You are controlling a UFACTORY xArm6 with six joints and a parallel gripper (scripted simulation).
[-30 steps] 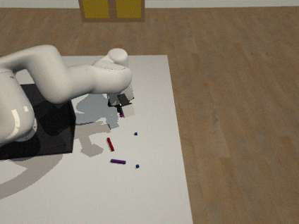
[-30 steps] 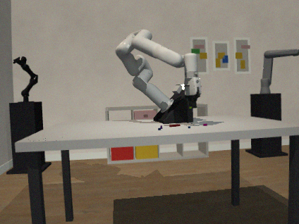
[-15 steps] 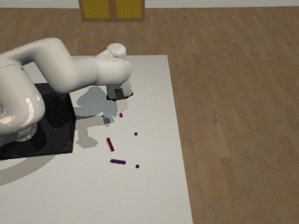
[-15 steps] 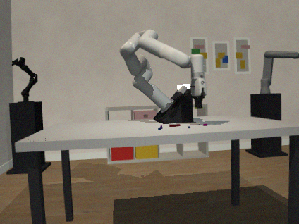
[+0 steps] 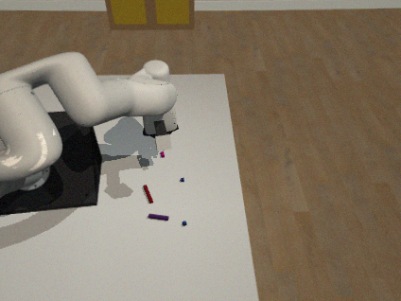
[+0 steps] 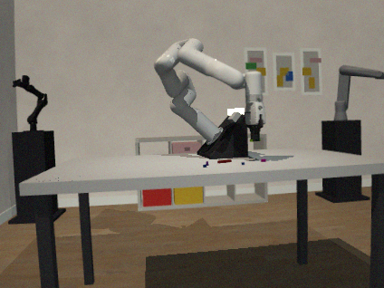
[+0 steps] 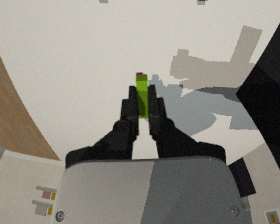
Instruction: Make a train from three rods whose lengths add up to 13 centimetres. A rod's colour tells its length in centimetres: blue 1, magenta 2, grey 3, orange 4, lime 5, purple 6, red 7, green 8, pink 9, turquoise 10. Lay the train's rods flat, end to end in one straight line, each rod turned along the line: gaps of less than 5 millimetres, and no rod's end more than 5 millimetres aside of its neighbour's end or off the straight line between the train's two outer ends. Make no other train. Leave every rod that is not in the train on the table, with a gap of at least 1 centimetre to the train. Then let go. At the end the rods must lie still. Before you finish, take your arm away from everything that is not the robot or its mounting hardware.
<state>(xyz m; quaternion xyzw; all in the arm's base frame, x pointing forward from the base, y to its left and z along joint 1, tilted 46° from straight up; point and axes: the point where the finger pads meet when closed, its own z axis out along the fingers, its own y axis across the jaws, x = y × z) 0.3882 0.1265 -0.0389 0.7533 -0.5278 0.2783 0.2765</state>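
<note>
Now: hand 1 cm past the magenta rod, 4 cm to the right of it and 11 cm above it. The rest, counted from my hand: red rod: 4 cm behind, 13 cm to the right, 11 cm below; then purple rod: 22 cm to the right, 11 cm below; then lime rod: 2 cm below.
</note>
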